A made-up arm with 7 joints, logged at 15 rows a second.
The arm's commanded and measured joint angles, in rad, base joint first. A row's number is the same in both.
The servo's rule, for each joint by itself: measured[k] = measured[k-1] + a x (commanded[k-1-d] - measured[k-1]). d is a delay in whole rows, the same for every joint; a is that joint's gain. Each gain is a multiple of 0.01, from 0.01 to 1. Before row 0 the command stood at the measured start. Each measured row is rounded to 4 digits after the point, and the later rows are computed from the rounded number. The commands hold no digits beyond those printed.
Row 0, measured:
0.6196, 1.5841, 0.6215, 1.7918, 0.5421, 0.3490, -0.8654
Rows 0 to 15, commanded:
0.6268, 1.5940, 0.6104, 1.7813, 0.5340, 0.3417, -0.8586
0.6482, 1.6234, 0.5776, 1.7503, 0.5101, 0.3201, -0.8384
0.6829, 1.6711, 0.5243, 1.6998, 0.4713, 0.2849, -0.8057
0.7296, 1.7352, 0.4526, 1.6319, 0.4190, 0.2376, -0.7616
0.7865, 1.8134, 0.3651, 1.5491, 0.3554, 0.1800, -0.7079
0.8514, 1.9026, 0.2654, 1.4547, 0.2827, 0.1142, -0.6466
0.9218, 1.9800, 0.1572, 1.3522, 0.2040, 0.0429, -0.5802
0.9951, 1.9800, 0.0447, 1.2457, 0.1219, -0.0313, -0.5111
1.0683, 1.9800, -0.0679, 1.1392, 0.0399, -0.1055, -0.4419
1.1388, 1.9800, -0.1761, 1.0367, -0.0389, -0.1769, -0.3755
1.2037, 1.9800, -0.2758, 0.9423, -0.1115, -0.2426, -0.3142
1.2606, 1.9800, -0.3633, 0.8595, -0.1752, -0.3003, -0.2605
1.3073, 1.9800, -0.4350, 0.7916, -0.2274, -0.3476, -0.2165
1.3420, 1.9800, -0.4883, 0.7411, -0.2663, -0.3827, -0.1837
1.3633, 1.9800, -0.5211, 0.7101, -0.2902, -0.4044, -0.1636
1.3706, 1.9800, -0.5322, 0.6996, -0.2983, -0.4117, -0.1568
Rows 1 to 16, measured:
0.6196, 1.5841, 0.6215, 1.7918, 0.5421, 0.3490, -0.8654
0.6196, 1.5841, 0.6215, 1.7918, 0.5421, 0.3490, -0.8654
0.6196, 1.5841, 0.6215, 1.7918, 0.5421, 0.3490, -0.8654
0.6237, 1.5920, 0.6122, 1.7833, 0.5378, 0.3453, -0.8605
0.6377, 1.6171, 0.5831, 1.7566, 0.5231, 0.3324, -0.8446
0.6635, 1.6603, 0.5337, 1.7106, 0.4956, 0.3082, -0.8166
0.7012, 1.7202, 0.4656, 1.6469, 0.4550, 0.2722, -0.7770
0.7498, 1.7948, 0.3812, 1.5677, 0.4022, 0.2252, -0.7272
0.8077, 1.8810, 0.2839, 1.4762, 0.3389, 0.1686, -0.6692
0.8727, 1.9602, 0.1775, 1.3758, 0.2674, 0.1045, -0.6051
0.9425, 1.9760, 0.0659, 1.2704, 0.1903, 0.0352, -0.5374
1.0142, 1.9792, -0.0465, 1.1641, 0.1106, -0.0366, -0.4686
1.0852, 1.9798, -0.1554, 1.0609, 0.0314, -0.1082, -0.4016
1.1527, 1.9800, -0.2565, 0.9648, -0.0443, -0.1767, -0.3387
1.2142, 1.9800, -0.3462, 0.8795, -0.1137, -0.2397, -0.2824
1.2673, 1.9800, -0.4208, 0.8083, -0.1740, -0.2947, -0.2350
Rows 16 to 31, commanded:
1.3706, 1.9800, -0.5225, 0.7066, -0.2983, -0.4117, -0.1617
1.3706, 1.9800, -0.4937, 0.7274, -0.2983, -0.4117, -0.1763
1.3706, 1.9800, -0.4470, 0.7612, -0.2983, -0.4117, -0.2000
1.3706, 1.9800, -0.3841, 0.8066, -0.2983, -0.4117, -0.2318
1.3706, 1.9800, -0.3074, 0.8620, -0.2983, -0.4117, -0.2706
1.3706, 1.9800, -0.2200, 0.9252, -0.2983, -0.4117, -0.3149
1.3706, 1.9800, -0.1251, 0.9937, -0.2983, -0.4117, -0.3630
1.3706, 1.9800, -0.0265, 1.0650, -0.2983, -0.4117, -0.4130
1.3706, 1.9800, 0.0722, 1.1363, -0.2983, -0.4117, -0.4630
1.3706, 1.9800, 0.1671, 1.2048, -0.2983, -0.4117, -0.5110
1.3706, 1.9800, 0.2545, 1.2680, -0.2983, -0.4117, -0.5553
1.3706, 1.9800, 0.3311, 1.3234, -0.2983, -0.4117, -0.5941
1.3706, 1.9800, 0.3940, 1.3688, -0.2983, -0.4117, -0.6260
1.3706, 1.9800, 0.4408, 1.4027, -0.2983, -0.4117, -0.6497
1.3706, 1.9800, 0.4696, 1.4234, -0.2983, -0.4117, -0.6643
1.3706, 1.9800, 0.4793, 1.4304, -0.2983, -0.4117, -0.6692
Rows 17 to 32, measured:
1.3099, 1.9800, -0.4775, 0.7539, -0.2229, -0.3396, -0.1981
1.3403, 1.9800, -0.5141, 0.7184, -0.2586, -0.3726, -0.1733
1.3576, 1.9800, -0.5293, 0.7032, -0.2796, -0.3925, -0.1614
1.3650, 1.9800, -0.5236, 0.7060, -0.2895, -0.4023, -0.1616
1.3682, 1.9800, -0.4985, 0.7233, -0.2942, -0.4071, -0.1722
1.3696, 1.9800, -0.4552, 0.7540, -0.2964, -0.4094, -0.1922
1.3702, 1.9800, -0.3955, 0.7966, -0.2974, -0.4106, -0.2207
1.3704, 1.9800, -0.3215, 0.8496, -0.2979, -0.4112, -0.2566
1.3705, 1.9800, -0.2362, 0.9108, -0.2981, -0.4115, -0.2986
1.3706, 1.9800, -0.1429, 0.9779, -0.2982, -0.4116, -0.3450
1.3706, 1.9800, -0.0451, 1.0485, -0.2983, -0.4117, -0.3940
1.3706, 1.9800, 0.0534, 1.1196, -0.2983, -0.4117, -0.4437
1.3706, 1.9800, 0.1489, 1.1886, -0.2983, -0.4117, -0.4922
1.3706, 1.9800, 0.2376, 1.2529, -0.2983, -0.4117, -0.5376
1.3706, 1.9800, 0.3161, 1.3100, -0.2983, -0.4117, -0.5783
1.3706, 1.9800, 0.3815, 1.3576, -0.2983, -0.4117, -0.6126

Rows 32 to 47, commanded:
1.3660, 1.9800, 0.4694, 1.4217, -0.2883, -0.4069, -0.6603
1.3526, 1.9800, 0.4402, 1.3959, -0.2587, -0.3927, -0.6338
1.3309, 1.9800, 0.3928, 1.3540, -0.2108, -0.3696, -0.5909
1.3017, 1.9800, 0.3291, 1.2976, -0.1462, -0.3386, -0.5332
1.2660, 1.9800, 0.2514, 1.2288, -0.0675, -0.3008, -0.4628
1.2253, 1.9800, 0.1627, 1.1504, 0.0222, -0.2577, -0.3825
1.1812, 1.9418, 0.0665, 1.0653, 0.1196, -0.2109, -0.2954
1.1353, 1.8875, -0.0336, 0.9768, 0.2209, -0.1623, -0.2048
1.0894, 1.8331, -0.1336, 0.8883, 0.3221, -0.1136, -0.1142
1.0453, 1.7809, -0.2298, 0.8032, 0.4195, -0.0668, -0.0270
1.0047, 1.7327, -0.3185, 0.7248, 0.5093, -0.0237, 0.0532
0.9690, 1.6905, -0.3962, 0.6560, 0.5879, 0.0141, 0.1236
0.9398, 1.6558, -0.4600, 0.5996, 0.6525, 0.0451, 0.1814
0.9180, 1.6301, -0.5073, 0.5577, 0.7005, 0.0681, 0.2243
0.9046, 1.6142, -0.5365, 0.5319, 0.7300, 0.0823, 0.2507
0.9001, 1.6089, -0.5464, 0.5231, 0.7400, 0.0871, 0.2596
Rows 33 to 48, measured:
1.3706, 1.9800, 0.4313, 1.3941, -0.2983, -0.4117, -0.6393
1.3706, 1.9800, 0.4635, 1.4178, -0.2983, -0.4117, -0.6573
1.3706, 1.9800, 0.4768, 1.4280, -0.2983, -0.4117, -0.6659
1.3680, 1.9800, 0.4706, 1.4229, -0.2930, -0.4093, -0.6619
1.3592, 1.9800, 0.4451, 1.4010, -0.2748, -0.4008, -0.6417
1.3431, 1.9800, 0.4012, 1.3629, -0.2409, -0.3849, -0.6051
1.3195, 1.9800, 0.3406, 1.3100, -0.1907, -0.3613, -0.5533
1.2890, 1.9800, 0.2657, 1.2442, -0.1254, -0.3304, -0.4881
1.2527, 1.9800, 0.1792, 1.1682, -0.0472, -0.2933, -0.4121
1.2119, 1.9494, 0.0845, 1.0849, 0.0412, -0.2513, -0.3281
1.1682, 1.8999, -0.0147, 0.9973, 0.1364, -0.2059, -0.2393
1.1233, 1.8465, -0.1146, 0.9090, 0.2348, -0.1588, -0.1492
1.0788, 1.7940, -0.2114, 0.8233, 0.3327, -0.1119, -0.0612
1.0366, 1.7450, -0.3014, 0.7435, 0.4263, -0.0669, 0.0212
0.9981, 1.7014, -0.3810, 0.6726, 0.5119, -0.0256, 0.0949
0.9649, 1.6649, -0.4474, 0.6135, 0.5864, 0.0105, 0.1572

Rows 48 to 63, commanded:
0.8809, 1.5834, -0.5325, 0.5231, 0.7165, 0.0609, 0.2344
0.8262, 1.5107, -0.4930, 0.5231, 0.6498, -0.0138, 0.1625
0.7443, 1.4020, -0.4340, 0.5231, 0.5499, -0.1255, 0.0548
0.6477, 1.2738, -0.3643, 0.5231, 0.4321, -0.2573, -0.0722
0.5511, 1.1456, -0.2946, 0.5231, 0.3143, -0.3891, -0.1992
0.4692, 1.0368, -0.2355, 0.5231, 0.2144, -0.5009, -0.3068
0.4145, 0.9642, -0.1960, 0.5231, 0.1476, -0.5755, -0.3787
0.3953, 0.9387, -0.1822, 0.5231, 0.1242, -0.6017, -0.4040
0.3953, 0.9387, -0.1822, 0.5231, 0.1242, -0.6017, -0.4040
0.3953, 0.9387, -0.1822, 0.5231, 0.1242, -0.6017, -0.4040
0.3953, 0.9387, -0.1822, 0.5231, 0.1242, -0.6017, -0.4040
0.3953, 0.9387, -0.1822, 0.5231, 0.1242, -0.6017, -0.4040
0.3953, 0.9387, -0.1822, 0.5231, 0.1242, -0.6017, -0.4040
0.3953, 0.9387, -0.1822, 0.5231, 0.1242, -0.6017, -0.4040
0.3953, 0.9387, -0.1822, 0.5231, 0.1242, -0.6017, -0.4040
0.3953, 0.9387, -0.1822, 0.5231, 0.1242, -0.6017, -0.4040
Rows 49 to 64, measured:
0.9382, 1.6371, -0.4977, 0.5683, 0.6469, 0.0399, 0.2055
0.9190, 1.6188, -0.5303, 0.5388, 0.6909, 0.0615, 0.2380
0.9082, 1.6109, -0.5438, 0.5261, 0.7169, 0.0746, 0.2536
0.8926, 1.5889, -0.5343, 0.5237, 0.7167, 0.0676, 0.2398
0.8548, 1.5263, -0.4996, 0.5232, 0.6812, 0.0261, 0.1841
0.7918, 1.4269, -0.4445, 0.5231, 0.6116, -0.0512, 0.0910
0.7097, 1.3044, -0.3771, 0.5231, 0.5165, -0.1563, -0.0265
0.6193, 1.1774, -0.3078, 0.5231, 0.4093, -0.2750, -0.1508
0.5337, 1.0649, -0.2471, 0.5231, 0.3060, -0.3902, -0.2631
0.4658, 0.9843, -0.2042, 0.5231, 0.2220, -0.4847, -0.3463
0.4256, 0.9478, -0.1857, 0.5231, 0.1702, -0.5444, -0.3878
0.4083, 0.9405, -0.1828, 0.5231, 0.1458, -0.5736, -0.3995
0.4009, 0.9391, -0.1823, 0.5231, 0.1344, -0.5879, -0.4027
0.3977, 0.9388, -0.1822, 0.5231, 0.1290, -0.5949, -0.4036
0.3963, 0.9387, -0.1822, 0.5231, 0.1265, -0.5984, -0.4039
0.3957, 0.9387, -0.1822, 0.5231, 0.1253, -0.6001, -0.4040

